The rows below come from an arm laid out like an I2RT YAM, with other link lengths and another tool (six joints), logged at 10 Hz.
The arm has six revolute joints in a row. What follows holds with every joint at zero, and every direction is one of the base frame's.
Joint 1 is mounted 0.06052 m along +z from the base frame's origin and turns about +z.
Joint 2 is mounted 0.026 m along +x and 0.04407 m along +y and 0.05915 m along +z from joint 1 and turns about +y.
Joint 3 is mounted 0.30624 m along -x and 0.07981 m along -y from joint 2 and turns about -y.
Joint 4 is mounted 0.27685 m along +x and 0.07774 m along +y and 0.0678 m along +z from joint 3 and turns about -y.
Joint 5 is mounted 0.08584 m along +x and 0.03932 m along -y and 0.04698 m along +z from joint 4 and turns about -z.
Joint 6 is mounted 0.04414 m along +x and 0.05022 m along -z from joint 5 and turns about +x.
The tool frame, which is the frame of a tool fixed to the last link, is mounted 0.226 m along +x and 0.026 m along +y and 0.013 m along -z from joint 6; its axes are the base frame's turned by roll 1.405, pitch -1.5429 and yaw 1.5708 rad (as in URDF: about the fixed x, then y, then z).
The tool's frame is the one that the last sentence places.
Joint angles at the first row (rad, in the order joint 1, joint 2, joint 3, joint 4, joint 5, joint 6):
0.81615 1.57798 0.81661 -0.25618 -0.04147 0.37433
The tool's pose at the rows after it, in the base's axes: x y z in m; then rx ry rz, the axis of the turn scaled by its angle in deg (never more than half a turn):
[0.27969 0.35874 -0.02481 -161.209 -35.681 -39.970]
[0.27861 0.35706 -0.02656 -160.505 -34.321 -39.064]
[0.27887 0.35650 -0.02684 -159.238 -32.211 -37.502]
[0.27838 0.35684 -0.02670 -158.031 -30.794 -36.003]
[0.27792 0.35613 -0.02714 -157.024 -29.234 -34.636]
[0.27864 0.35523 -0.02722 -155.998 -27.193 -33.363]
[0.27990 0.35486 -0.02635 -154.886 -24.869 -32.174]
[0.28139 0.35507 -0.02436 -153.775 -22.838 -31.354]
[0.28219 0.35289 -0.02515 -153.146 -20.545 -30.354]
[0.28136 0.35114 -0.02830 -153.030 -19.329 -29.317]
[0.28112 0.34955 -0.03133 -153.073 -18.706 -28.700]
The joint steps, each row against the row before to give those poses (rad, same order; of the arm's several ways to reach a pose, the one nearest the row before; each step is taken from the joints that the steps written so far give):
-0.00223 -0.00336 -0.01840 0.01277 -0.00071 0.00109
-0.01520 -0.00557 -0.02101 0.02108 -0.02410 0.00645
-0.02646 -0.00284 -0.01886 0.02461 -0.04235 0.00891
-0.02179 0.00008 -0.01240 0.01770 -0.03910 0.00501
-0.02071 -0.00036 -0.01466 0.01826 -0.03441 0.00736
-0.02237 0.00026 -0.01543 0.02162 -0.03379 0.01212
-0.02156 -0.00003 -0.01477 0.02306 -0.03286 0.01700
-0.01757 -0.00176 -0.01257 0.02138 -0.02752 0.01649
-0.01732 -0.00049 -0.01715 0.02113 -0.02151 0.01934
-0.00930 0.00606 -0.01000 0.01148 -0.01273 0.01058
-0.00647 0.00669 -0.00597 0.00784 -0.00679 0.00367

